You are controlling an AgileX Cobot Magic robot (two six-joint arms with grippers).
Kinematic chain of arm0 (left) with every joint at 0, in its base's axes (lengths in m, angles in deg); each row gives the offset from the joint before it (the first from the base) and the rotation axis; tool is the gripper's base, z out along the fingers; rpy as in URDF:
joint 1: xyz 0 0 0.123 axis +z
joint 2: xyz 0 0 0 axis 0.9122 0.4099 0
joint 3: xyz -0.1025 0.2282 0.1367 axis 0.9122 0.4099 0
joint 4: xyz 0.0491 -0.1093 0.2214 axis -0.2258 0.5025 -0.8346
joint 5: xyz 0 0 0 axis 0.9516 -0.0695 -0.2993
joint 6: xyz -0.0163 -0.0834 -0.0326 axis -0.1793 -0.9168 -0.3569
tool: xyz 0 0 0 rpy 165.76 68.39 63.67
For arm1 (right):
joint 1: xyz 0 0 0.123 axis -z
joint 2: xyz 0 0 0 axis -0.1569 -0.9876 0
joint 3: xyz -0.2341 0.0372 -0.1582 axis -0.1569 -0.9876 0
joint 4: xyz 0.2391 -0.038 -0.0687 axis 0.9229 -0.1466 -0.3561
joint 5: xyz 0 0 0 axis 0.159 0.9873 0.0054
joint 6: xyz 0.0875 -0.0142 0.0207 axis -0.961 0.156 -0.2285
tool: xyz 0 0 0 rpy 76.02 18.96 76.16
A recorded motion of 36 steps. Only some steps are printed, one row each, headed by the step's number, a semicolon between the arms.
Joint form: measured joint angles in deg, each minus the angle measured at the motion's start. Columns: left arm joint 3, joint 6, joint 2, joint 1, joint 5, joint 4; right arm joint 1, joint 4, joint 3, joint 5, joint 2, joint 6.
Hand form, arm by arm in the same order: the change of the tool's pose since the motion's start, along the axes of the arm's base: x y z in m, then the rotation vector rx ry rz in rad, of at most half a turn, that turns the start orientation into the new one. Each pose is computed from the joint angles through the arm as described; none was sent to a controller.
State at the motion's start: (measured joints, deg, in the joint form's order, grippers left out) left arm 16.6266 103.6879 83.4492 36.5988 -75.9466 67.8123; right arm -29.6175 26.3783 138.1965 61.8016 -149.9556 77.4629
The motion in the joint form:
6: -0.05 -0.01 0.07 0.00 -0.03 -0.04; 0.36 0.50 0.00 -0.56 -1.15 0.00
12: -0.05 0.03 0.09 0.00 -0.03 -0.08; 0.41 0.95 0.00 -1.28 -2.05 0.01
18: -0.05 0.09 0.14 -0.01 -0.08 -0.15; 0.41 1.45 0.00 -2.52 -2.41 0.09
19: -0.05 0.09 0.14 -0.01 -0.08 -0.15; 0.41 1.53 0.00 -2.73 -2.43 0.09
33: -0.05 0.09 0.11 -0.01 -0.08 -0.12; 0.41 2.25 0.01 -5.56 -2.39 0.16
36: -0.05 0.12 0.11 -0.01 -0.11 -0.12; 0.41 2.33 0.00 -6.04 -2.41 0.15
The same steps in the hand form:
6: 0.0002 -0.0001 -0.0002 0.0009 0.0001 0.0000; 0.0029 -0.0016 -0.0075 0.0006 0.0123 -0.0148
12: 0.0002 -0.0001 -0.0004 0.0019 -0.0002 -0.0009; 0.0048 -0.0015 -0.0132 0.0020 0.0177 -0.0247
18: 0.0003 -0.0001 -0.0007 0.0043 -0.0005 -0.0020; 0.0069 -0.0013 -0.0148 0.0074 0.0056 -0.0368
19: 0.0003 -0.0001 -0.0007 0.0043 -0.0005 -0.0020; 0.0072 -0.0013 -0.0147 0.0086 0.0030 -0.0390
33: 0.0003 -0.0001 -0.0005 0.0037 -0.0008 -0.0017; 0.0112 -0.0015 -0.0123 0.0211 -0.0400 -0.0643
36: 0.0003 0.0000 -0.0005 0.0044 -0.0011 -0.0016; 0.0119 -0.0015 -0.0121 0.0226 -0.0467 -0.0686

